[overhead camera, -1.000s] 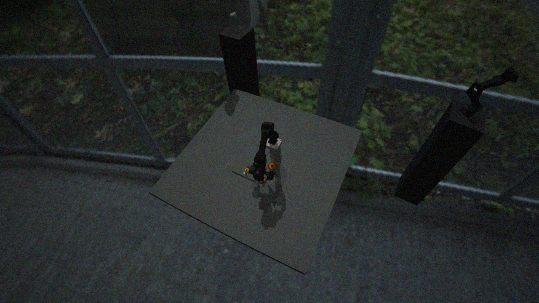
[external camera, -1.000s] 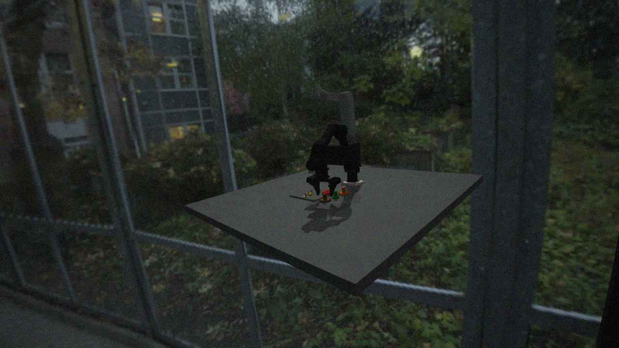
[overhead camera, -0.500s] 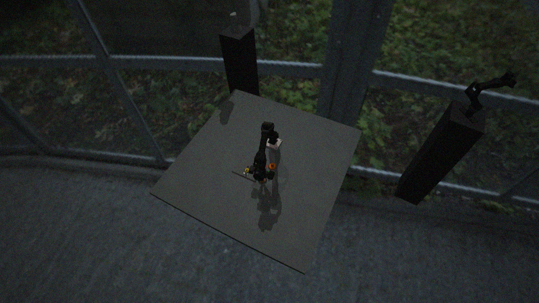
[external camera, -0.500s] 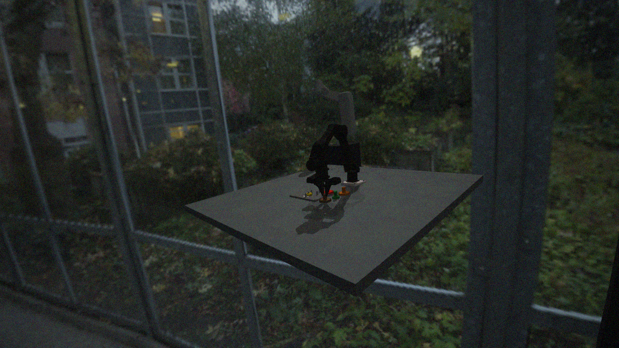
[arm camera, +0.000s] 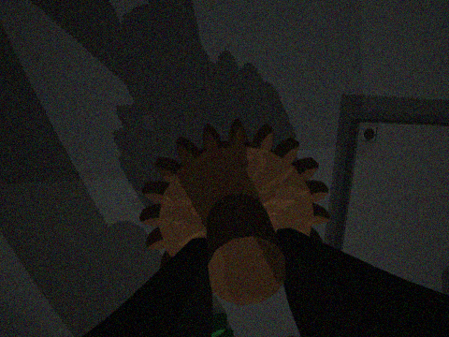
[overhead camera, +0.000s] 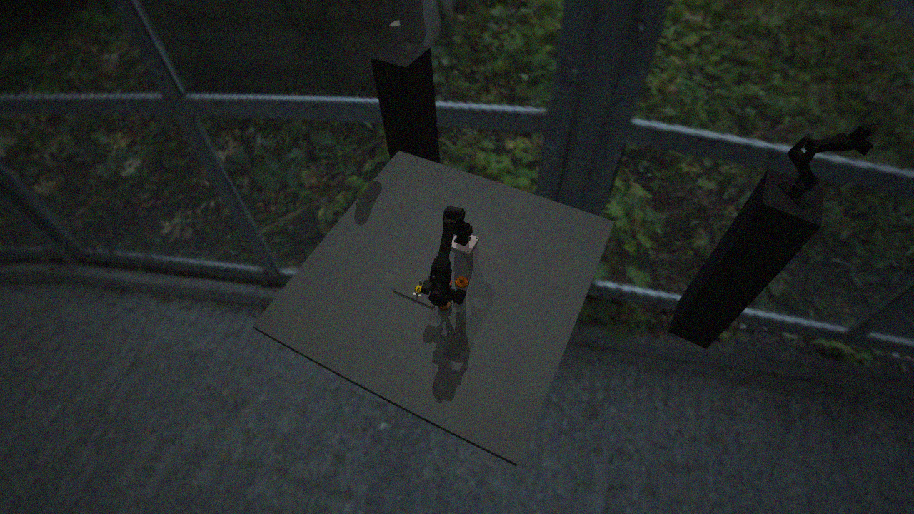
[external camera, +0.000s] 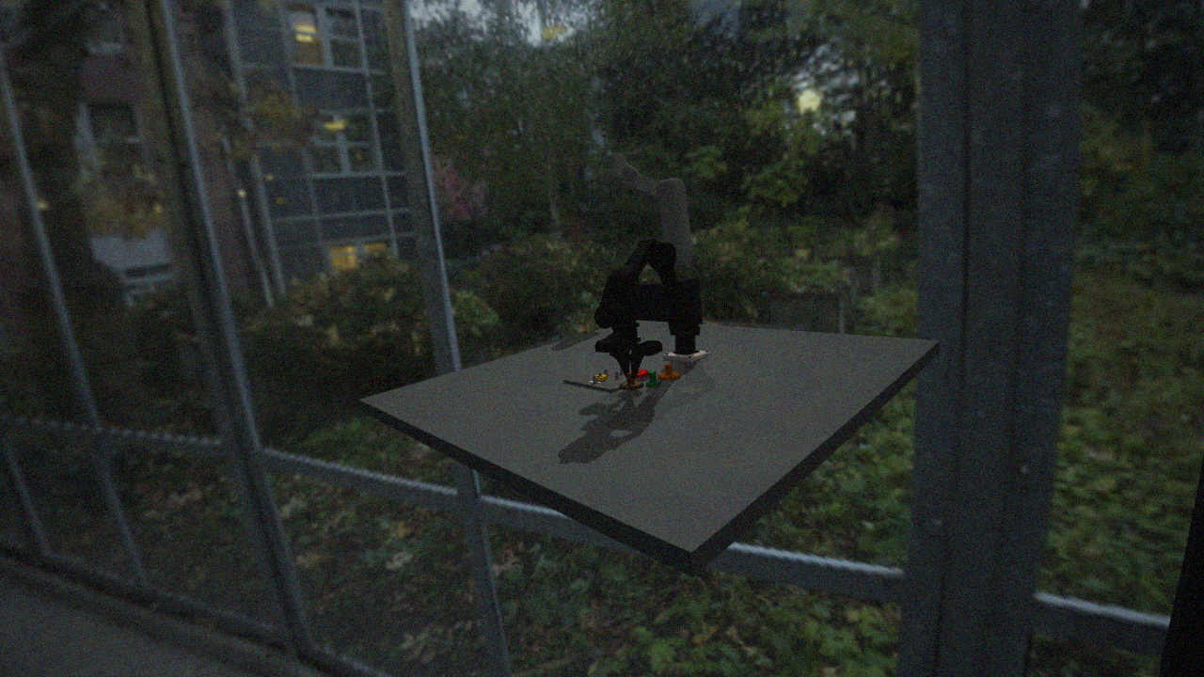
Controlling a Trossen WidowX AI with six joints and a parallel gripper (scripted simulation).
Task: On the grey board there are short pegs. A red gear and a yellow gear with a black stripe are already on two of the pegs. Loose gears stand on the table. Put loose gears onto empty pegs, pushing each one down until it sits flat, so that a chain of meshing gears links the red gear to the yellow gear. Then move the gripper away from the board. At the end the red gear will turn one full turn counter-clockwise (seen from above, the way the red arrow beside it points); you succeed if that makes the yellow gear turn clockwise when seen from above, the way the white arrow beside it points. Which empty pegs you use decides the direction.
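Right now the red gear is 100 mm behind my gripper tip, 80 mm to the right of it and 20 mm below it. Round my gripper tip: brownish gear: 10 mm below; red arrow: 120 mm behind, 50 mm to the right, 30 mm below; green gear: 70 mm behind, 10 mm to the left, 20 mm below.
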